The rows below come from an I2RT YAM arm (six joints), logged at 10 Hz.
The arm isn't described. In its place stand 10 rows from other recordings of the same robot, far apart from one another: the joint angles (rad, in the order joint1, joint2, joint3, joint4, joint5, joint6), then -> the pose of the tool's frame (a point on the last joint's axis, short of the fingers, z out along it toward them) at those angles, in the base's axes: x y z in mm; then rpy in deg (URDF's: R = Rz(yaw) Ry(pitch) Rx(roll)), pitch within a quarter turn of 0, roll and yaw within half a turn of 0.
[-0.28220 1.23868 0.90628 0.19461 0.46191 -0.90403] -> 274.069 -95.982 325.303 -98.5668 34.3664 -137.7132
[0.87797 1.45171 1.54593 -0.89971 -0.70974 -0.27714] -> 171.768 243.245 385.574 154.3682 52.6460 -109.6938
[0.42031 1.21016 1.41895 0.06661 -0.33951 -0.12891] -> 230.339 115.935 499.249 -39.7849 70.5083 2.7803
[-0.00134 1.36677 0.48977 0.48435 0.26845 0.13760] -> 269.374 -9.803 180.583 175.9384 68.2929 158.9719
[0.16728 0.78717 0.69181 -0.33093 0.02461 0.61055] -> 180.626 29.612 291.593 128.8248 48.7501 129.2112
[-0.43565 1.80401 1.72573 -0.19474 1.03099 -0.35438] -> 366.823 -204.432 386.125 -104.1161 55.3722 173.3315
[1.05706 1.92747 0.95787 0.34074 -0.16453 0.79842] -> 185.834 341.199 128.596 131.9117 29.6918 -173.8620
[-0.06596 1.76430 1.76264 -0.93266 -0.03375 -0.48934] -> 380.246 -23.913 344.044 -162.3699 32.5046 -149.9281
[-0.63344 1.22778 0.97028 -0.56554 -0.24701 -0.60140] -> 212.457 -145.228 278.183 -161.5700 41.4618 -169.2318
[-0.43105 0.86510 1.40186 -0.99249 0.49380 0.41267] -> 104.914 -66.821 444.926 156.4349 64.9885 98.6602
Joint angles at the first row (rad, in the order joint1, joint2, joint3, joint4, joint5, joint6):
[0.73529 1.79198 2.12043 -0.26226 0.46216 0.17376]
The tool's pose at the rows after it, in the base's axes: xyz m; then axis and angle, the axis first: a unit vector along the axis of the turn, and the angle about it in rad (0 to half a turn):
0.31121, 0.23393, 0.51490, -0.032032, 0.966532, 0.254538, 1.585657
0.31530, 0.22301, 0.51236, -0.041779, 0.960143, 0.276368, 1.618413
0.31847, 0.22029, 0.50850, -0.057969, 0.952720, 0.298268, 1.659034
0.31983, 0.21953, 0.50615, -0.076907, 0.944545, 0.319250, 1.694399
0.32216, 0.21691, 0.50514, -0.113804, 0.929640, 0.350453, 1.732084
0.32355, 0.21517, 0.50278, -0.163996, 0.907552, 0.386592, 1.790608
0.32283, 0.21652, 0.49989, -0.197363, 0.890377, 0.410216, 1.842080
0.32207, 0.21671, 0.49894, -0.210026, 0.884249, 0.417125, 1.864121
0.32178, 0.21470, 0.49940, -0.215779, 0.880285, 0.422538, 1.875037
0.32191, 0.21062, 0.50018, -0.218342, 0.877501, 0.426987, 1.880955
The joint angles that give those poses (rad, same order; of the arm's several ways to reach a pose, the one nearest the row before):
[0.67961 1.76185 2.09262 -0.27564 0.39312 0.19856]
[0.64449 1.74316 2.06816 -0.29086 0.31871 0.22793]
[0.62810 1.74163 2.06092 -0.31032 0.25234 0.25196]
[0.61895 1.74164 2.05905 -0.32638 0.19094 0.26722]
[0.60063 1.74165 2.05905 -0.33552 0.08793 0.27066]
[0.58269 1.74123 2.05670 -0.35152 -0.04560 0.26913]
[0.57851 1.74123 2.05288 -0.36678 -0.13447 0.26951]
[0.57698 1.74051 2.05296 -0.37826 -0.16766 0.26760]
[0.57089 1.73743 2.05289 -0.38432 -0.19130 0.26875]
[0.55981 1.73092 2.04867 -0.38661 -0.21306 0.27104]

